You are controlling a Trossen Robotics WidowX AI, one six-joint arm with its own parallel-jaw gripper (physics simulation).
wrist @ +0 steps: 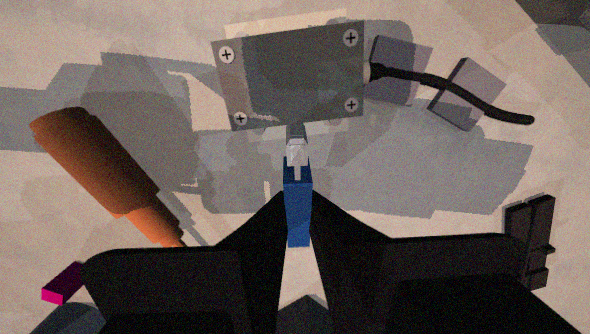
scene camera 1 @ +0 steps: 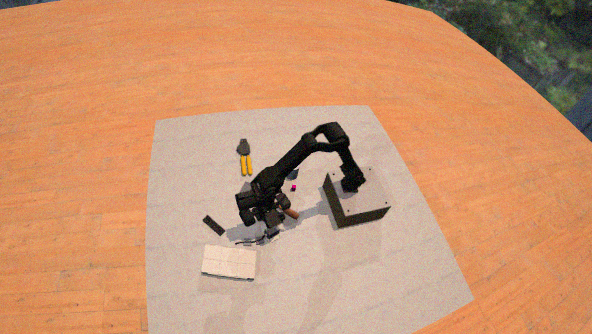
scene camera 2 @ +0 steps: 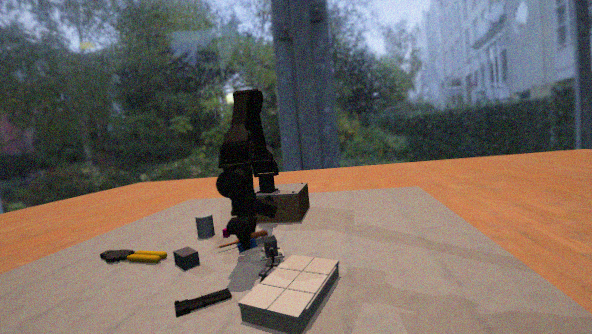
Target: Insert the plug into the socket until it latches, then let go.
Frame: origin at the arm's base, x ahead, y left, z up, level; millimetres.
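Seen in the pictures: gripper, fingertip midpoint: (wrist: 296, 197) (scene camera 2: 247, 248); arm's base at its link origin: (scene camera 1: 349, 186) (scene camera 2: 267, 191).
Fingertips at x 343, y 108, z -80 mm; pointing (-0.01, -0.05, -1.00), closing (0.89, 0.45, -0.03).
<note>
Pixels of each thing's top centre, then the offset from my fingertips to it. "spot": a spot on its surface instead.
- blue plug at its top centre: (wrist: 298, 210) (scene camera 2: 250, 238) dx -5, dy +10, dz +27 mm
- socket at its top centre: (wrist: 303, 79) (scene camera 2: 269, 238) (scene camera 1: 271, 229) dx -25, dy +55, dz +20 mm
- orange-handled screwdriver at its top centre: (wrist: 140, 233) (scene camera 2: 242, 236) (scene camera 1: 282, 205) dx -75, dy -62, dz +2 mm
- tiled box at its top centre: (scene camera 2: 294, 278) (scene camera 1: 228, 261) dx +134, dy +184, dz +10 mm
- black bar at its top centre: (wrist: 539, 259) (scene camera 2: 202, 296) (scene camera 1: 213, 224) dx +199, dy +25, dz -9 mm
- Yellow-handled pliers at a spot on its surface: (scene camera 2: 145, 256) (scene camera 1: 242, 166) spot: dx +91, dy -265, dz -6 mm
- dark cube at its top centre: (scene camera 2: 185, 251) (scene camera 1: 246, 188) dx +69, dy -140, dz +10 mm
- cylinder at its top centre: (scene camera 2: 203, 215) (scene camera 1: 293, 164) dx -127, dy -242, dz +45 mm
- magenta block at its top centre: (wrist: 51, 297) (scene camera 1: 294, 186) dx -130, dy -161, dz +0 mm
My gripper (scene camera 1: 270, 223) (scene camera 2: 245, 241) (wrist: 296, 197) is shut on the blue plug (scene camera 2: 247, 245) (wrist: 298, 200), whose clear, grey-ended tip points at the socket in the wrist view. The socket (scene camera 1: 273, 233) (scene camera 2: 270, 245) (wrist: 305, 70) is a dark grey box with screws at its corners and a black cable from one side. In the wrist view the tip meets the box's near edge; the box is slightly turned relative to the plug. The opening is hidden under that edge, so I cannot tell how far the tip is inside. The plug's body is outside the box.
An orange-handled screwdriver (scene camera 1: 291, 213) (wrist: 95, 160) lies beside the gripper. A tiled box (scene camera 1: 229, 262) (scene camera 2: 292, 285) and a black bar (scene camera 1: 213, 225) (scene camera 2: 202, 302) are near the socket. Yellow-handled pliers (scene camera 1: 246, 165) (scene camera 2: 145, 256), a dark cube (scene camera 2: 186, 258), a cylinder (scene camera 2: 205, 226) and a magenta block (scene camera 1: 293, 188) (wrist: 62, 285) also show.
</note>
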